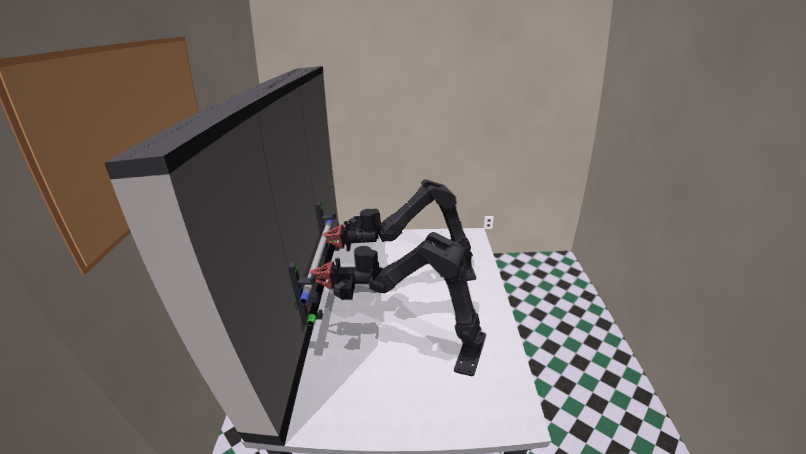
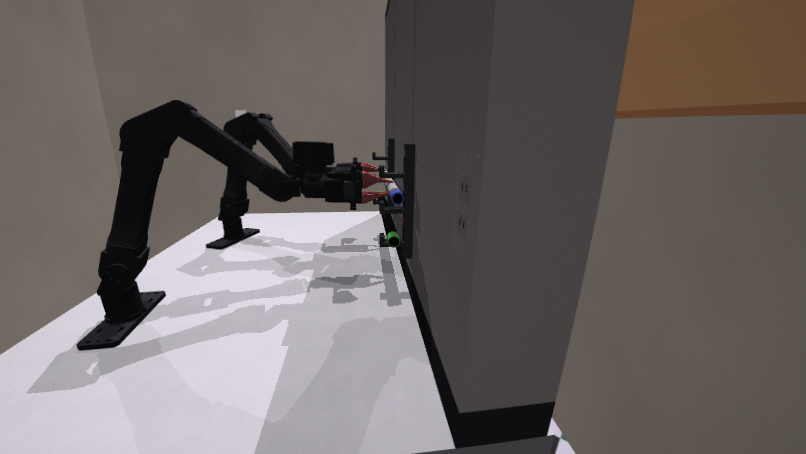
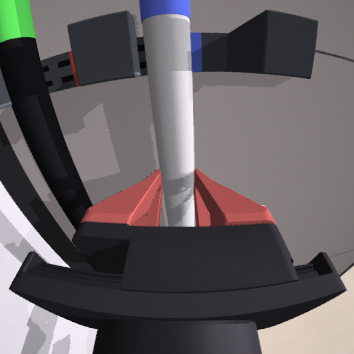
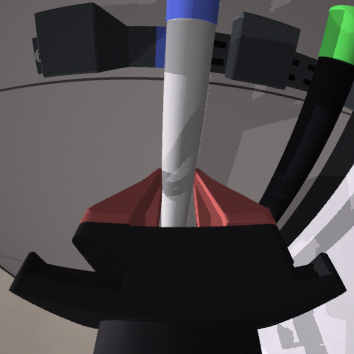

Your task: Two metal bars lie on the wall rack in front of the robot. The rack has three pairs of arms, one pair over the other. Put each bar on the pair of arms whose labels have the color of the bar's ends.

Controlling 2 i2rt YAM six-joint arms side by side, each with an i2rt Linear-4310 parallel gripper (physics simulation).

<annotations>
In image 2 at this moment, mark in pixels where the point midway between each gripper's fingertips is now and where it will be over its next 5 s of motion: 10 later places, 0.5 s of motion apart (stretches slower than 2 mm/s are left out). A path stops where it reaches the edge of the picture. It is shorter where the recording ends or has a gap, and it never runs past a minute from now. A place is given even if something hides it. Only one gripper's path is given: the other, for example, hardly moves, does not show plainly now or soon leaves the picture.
My right gripper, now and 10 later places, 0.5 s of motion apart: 392, 187; 392, 190; 393, 190; 383, 196; 368, 199; 364, 216; 362, 236; 364, 231; 365, 224; 379, 222; 392, 223
</annotations>
